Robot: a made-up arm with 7 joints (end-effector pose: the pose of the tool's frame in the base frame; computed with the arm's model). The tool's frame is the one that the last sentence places. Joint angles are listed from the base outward.
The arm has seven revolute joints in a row. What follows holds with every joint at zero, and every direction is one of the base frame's. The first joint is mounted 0.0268 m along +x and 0.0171 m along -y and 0.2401 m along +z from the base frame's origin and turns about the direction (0, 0.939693, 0.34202). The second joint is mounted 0.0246 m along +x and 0.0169 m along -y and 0.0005 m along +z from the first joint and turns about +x. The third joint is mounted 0.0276 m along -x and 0.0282 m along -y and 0.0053 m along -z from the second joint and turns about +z. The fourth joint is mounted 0.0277 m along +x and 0.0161 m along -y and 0.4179 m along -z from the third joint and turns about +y. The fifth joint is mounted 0.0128 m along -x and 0.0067 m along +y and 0.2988 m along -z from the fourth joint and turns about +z. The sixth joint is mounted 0.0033 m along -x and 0.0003 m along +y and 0.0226 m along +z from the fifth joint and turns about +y. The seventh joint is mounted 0.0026 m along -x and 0.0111 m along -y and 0.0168 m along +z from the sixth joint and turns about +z. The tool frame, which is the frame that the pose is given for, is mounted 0.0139 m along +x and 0.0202 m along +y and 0.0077 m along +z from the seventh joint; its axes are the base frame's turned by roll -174.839, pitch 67.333 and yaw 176.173 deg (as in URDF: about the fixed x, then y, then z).
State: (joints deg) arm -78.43 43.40 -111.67 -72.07 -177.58 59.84 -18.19
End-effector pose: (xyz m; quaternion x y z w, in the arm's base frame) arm 0.5979 0.0092 -0.0053 -0.1814 0.7828 -0.4883 0.3404
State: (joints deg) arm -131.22 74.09 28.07 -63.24 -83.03 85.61 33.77
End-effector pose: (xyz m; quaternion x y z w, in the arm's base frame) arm 0.0509 0.3012 0.7329 -0.5866 -0.1114 0.6294 0.4974
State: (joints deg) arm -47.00 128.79 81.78 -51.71 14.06 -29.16 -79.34
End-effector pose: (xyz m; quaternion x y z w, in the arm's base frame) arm -0.2017 0.3293 0.6754 -0.1963 0.2929 -0.9355 0.0240
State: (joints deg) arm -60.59 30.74 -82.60 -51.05 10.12 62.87 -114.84
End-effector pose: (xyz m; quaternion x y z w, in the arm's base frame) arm 0.5627 -0.0832 -0.1142 -0.8994 -0.1157 0.1576 0.3910
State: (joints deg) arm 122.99 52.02 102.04 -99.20 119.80 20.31 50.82
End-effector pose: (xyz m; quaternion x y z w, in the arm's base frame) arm -0.1227 0.3166 0.5188 -0.3817 0.1547 0.3717 0.8320
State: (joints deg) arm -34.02 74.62 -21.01 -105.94 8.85 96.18 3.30
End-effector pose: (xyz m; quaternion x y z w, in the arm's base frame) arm 0.4279 0.1856 0.2182 0.4475 0.5543 0.3659 0.5988
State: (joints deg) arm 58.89 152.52 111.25 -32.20 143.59 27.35 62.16
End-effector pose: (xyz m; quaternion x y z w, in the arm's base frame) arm 0.4575 0.2352 0.6542 -0.6594 0.0867 -0.4393 0.6039
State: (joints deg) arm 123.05 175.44 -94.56 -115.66 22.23 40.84 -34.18
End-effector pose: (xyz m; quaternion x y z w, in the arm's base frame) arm 0.1670 0.3544 0.3096 -0.0228 -0.2531 0.5660 0.7843
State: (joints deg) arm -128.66 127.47 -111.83 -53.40 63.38 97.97 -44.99
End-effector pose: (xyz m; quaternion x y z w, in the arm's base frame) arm 0.1518 0.5961 0.4337 0.0894 0.8543 0.1623 0.4857
